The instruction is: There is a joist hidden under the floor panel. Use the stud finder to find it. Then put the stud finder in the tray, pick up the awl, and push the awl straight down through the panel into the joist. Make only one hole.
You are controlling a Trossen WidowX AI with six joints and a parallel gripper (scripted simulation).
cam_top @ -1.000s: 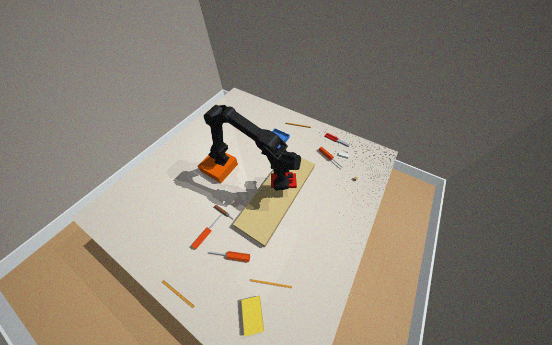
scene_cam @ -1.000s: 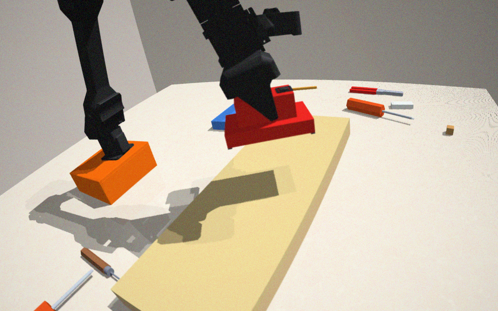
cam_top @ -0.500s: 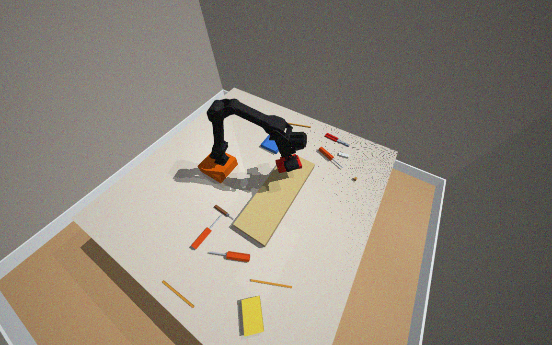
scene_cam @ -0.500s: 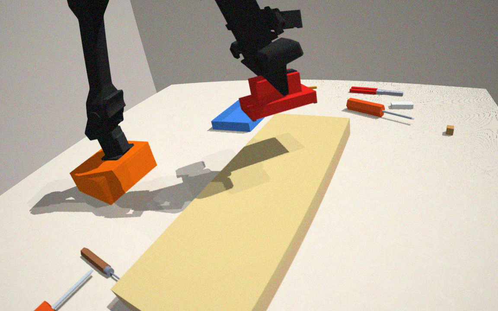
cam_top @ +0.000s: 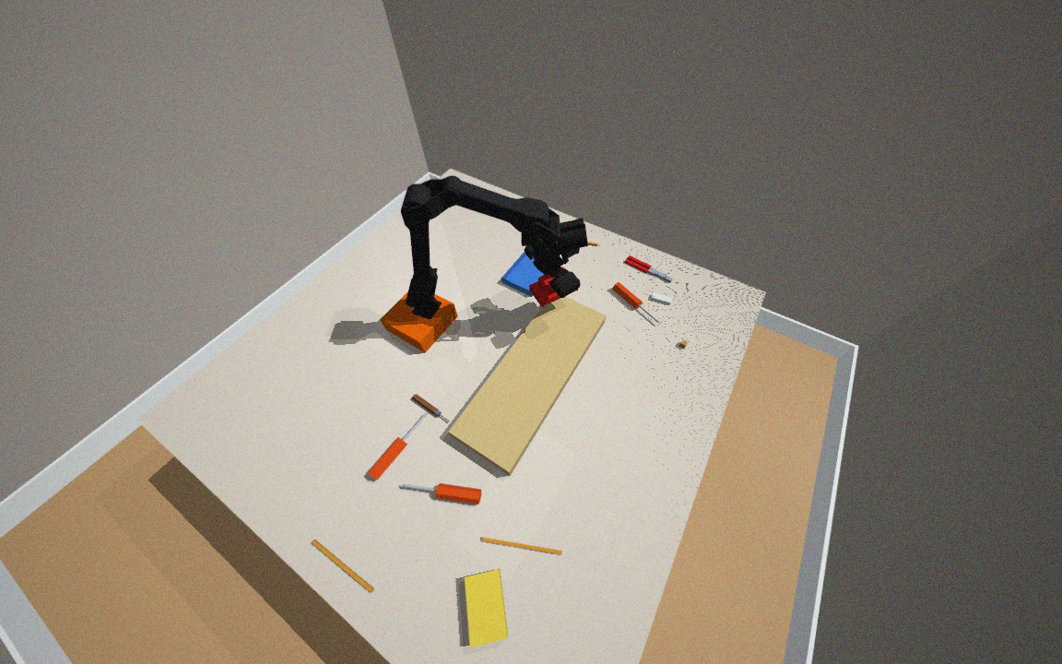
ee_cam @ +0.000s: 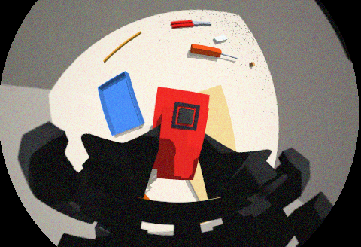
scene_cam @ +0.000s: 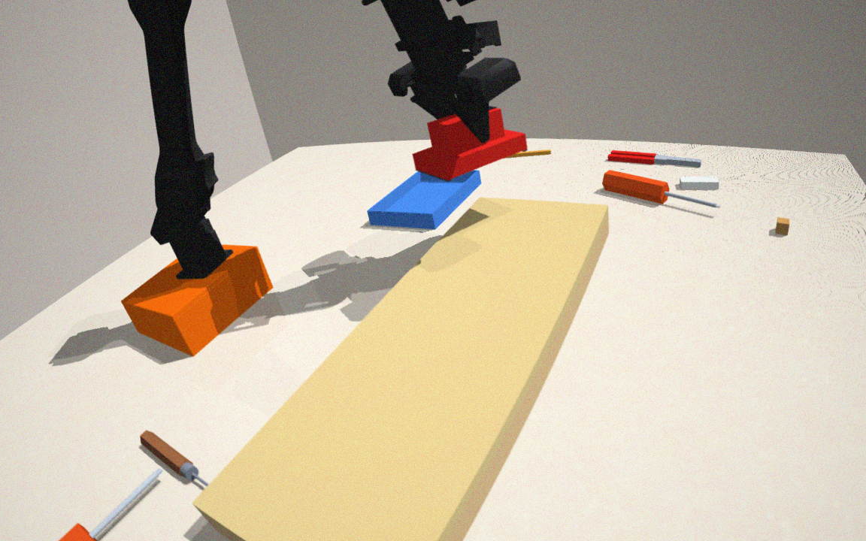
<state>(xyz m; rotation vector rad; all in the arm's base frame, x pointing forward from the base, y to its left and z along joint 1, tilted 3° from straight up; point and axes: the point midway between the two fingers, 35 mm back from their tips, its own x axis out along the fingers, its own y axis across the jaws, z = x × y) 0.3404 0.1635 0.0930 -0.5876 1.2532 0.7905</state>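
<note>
Now: gripper tip 30 mm below the indicator, 20 mm to the right of it and 10 mm short of it. Round my gripper tip: red stud finder (20 mm above); then blue tray (130 mm below, 130 mm behind, 120 mm to the left); then white block (300 mm ahead, 180 mm to the left, 130 mm below).
</note>
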